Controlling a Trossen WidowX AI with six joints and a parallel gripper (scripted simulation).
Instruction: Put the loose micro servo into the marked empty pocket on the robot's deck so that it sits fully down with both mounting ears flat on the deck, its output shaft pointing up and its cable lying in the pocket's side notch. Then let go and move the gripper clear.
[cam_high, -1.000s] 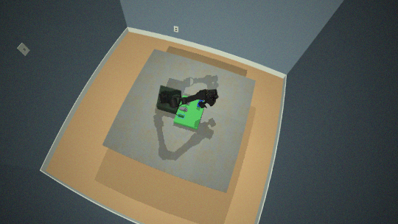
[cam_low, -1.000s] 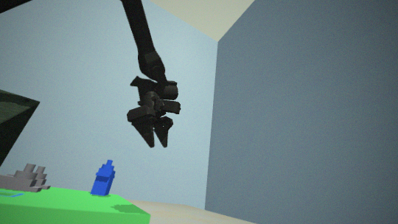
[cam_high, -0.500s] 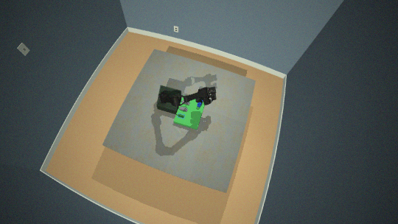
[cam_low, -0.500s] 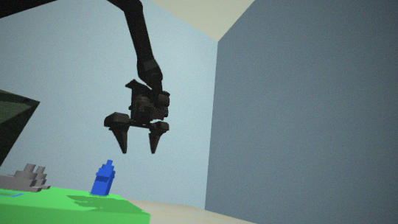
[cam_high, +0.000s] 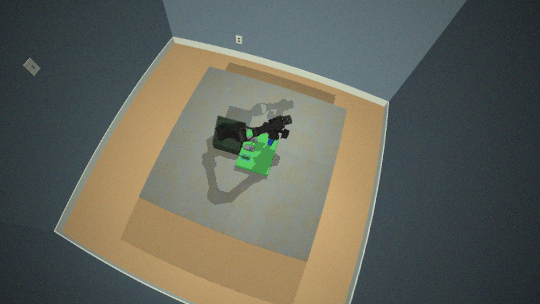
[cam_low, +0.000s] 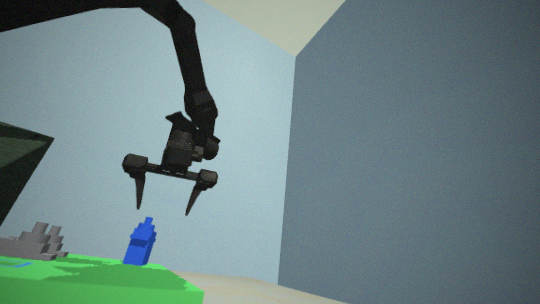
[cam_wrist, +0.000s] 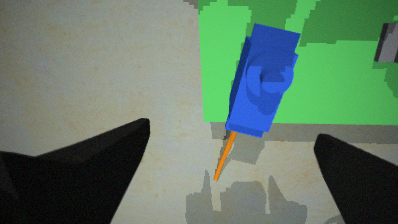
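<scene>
Now: gripper tip 120 mm above the green deck, 110 mm to the left of it and 40 mm past it.
</scene>
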